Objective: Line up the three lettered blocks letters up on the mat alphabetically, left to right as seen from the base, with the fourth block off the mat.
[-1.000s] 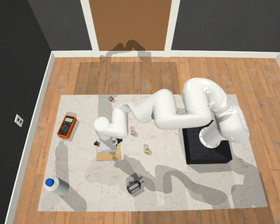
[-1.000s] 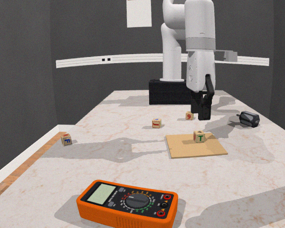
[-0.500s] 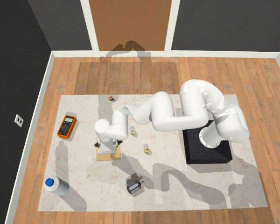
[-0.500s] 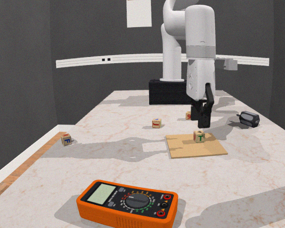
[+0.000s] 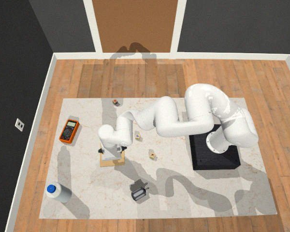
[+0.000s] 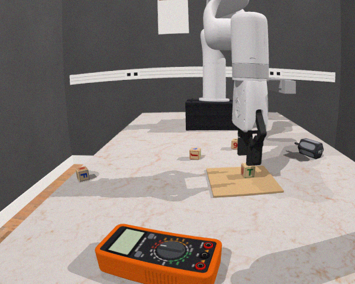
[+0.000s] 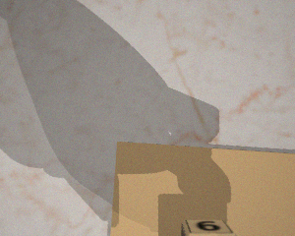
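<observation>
Now: the tan mat 60 mm below my hand, 20 mm ahead of it and 10 mm to the right of it. Round my hand: black plug adapter (200 mm to the left, 150 mm behind, 40 mm below); orange multimeter (290 mm ahead, 150 mm to the right, 40 mm below).
</observation>
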